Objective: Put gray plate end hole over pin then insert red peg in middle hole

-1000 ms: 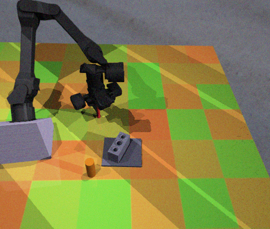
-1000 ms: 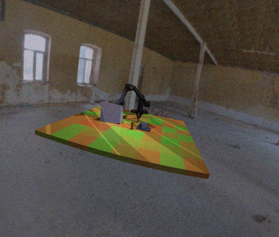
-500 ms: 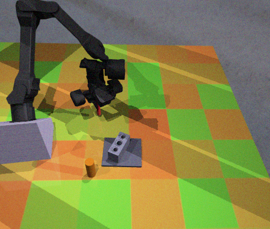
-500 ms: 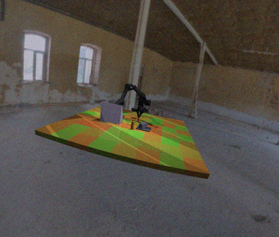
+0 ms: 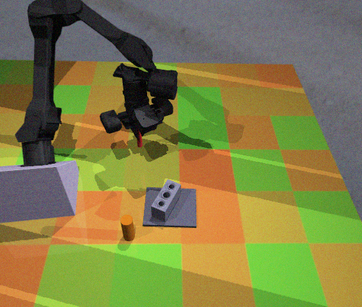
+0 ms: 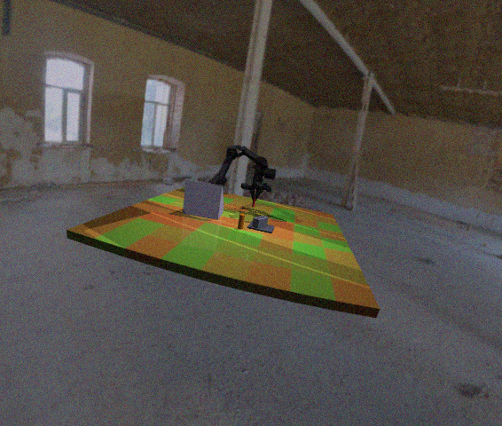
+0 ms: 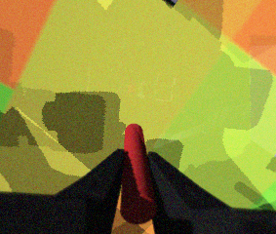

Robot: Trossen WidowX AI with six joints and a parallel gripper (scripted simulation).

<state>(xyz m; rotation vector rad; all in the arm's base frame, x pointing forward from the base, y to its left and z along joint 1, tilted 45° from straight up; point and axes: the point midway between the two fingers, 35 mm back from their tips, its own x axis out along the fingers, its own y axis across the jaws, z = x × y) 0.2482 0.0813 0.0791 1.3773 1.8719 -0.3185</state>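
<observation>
My gripper tip is now 17 cm to the left of the gray plate, 8 cm short of it and 6 cm above it. The rest, counted from my gripper tip: orange cylinder (25 cm to the right, 7 cm below, 2 cm behind); red peg (right at my gripper tip); dark square base (15 cm to the right, 10 cm below, 9 cm ahead).
</observation>
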